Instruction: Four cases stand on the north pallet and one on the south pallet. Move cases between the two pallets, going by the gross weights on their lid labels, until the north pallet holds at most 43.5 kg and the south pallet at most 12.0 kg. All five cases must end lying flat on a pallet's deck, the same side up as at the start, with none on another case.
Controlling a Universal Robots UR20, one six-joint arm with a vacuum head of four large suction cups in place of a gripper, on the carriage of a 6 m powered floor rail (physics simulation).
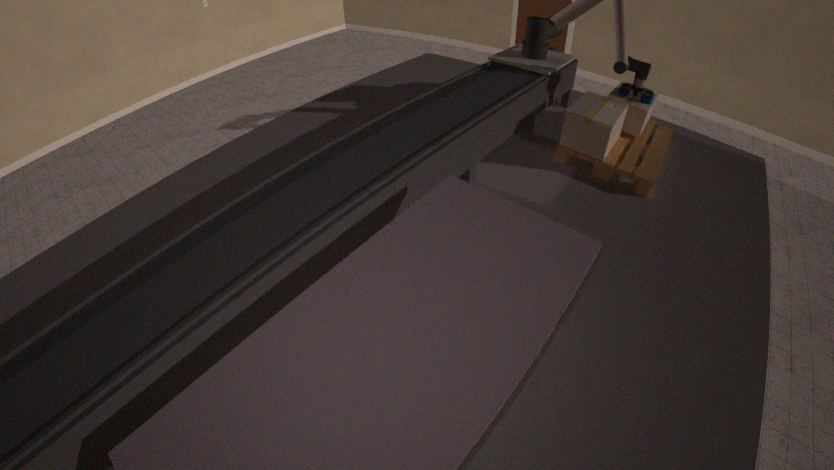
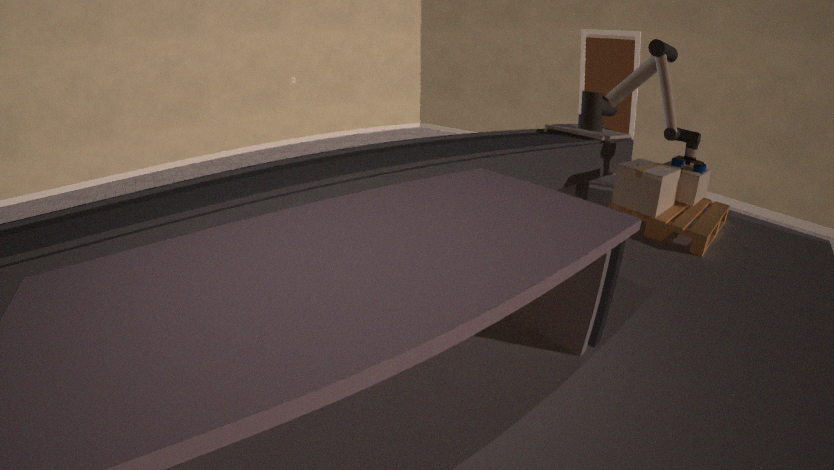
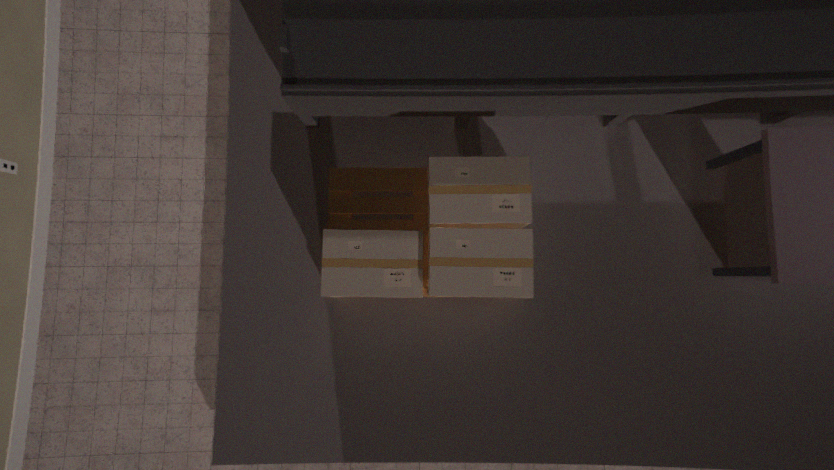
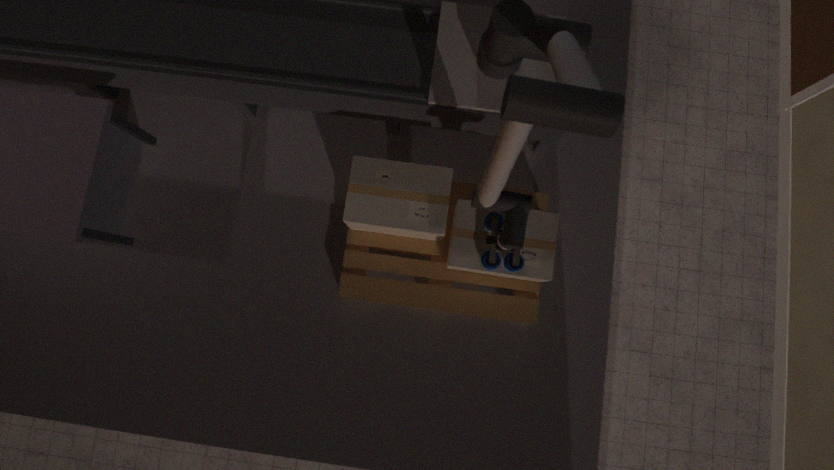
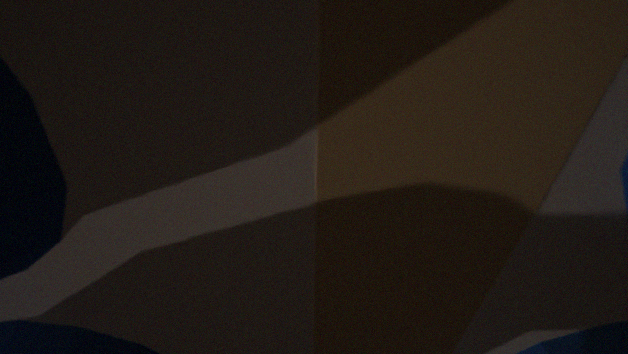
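Pixels of known places: hand at its tool point: (image 5: 331,242); arm's base at its link origin: (image 1: 534,56) (image 2: 590,129) (image 4: 498,58).
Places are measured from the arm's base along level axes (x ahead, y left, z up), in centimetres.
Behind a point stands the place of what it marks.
Observation:
My gripper (image 1: 636,92) @(x 98.1, y 15.8, z -17.1 cm) (image 2: 689,163) @(x 98.1, y 15.8, z -17.1 cm) (image 4: 503,242) @(x 98.1, y 15.8, z -17.1 cm), the four-cup vacuum head, is shut on a white taped case (image 1: 636,120) @(x 108.0, y -11.8, z -26.1 cm) (image 2: 692,189) @(x 110.8, y -11.8, z -27.1 cm) (image 4: 542,224) @(x 85.4, y 36.1, z -14.5 cm) (image 5: 250,175) @(x 100.0, y 11.5, z -15.0 cm). The cups sit on its lid. This case is upright and level, at or very near the deck of the south pallet (image 1: 659,145) @(x 133.5, y -6.9, z -42.6 cm) (image 2: 714,218) @(x 135.6, y -19.7, z -42.6 cm) (image 4: 396,297) @(x 135.7, y -38.9, z -42.5 cm). Another white case (image 1: 583,137) @(x 79.1, y -72.6, z -29.4 cm) (image 2: 633,189) @(x 77.5, y -72.6, z -27.5 cm) (image 4: 379,210) @(x 90.1, y -53.4, z -12.8 cm) stands beside it on that deck. Three white cases (image 3: 350,280) @(x 129.8, y -608.4, z -18.5 cm) (image 3: 461,207) @(x 89.8, y -547.1, z -12.9 cm) (image 3: 461,286) @(x 133.0, y -547.5, z -12.9 cm) lie flat on the north pallet (image 3: 379,178) @(x 66.9, y -594.9, z -42.6 cm). Their label weights are too small to read.
The long table (image 1: 379,321) @(x 81.0, y -294.8, z -4.0 cm) (image 2: 291,291) @(x 101.1, y -320.6, z -4.0 cm) (image 3: 808,204) @(x 90.2, y -373.2, z -3.9 cm) (image 4: 46,157) @(x 87.0, y -236.9, z -4.1 cm) stands between the pallets. The floor rail (image 1: 262,233) (image 3: 525,52) (image 4: 204,35) runs alongside. The arm's carriage (image 1: 513,57) @(x -11.9, y -19.7, z 0.0 cm) (image 4: 458,81) @(x 16.4, y -20.1, z 0.0 cm) is at the rail's south end, near the door (image 2: 606,75).

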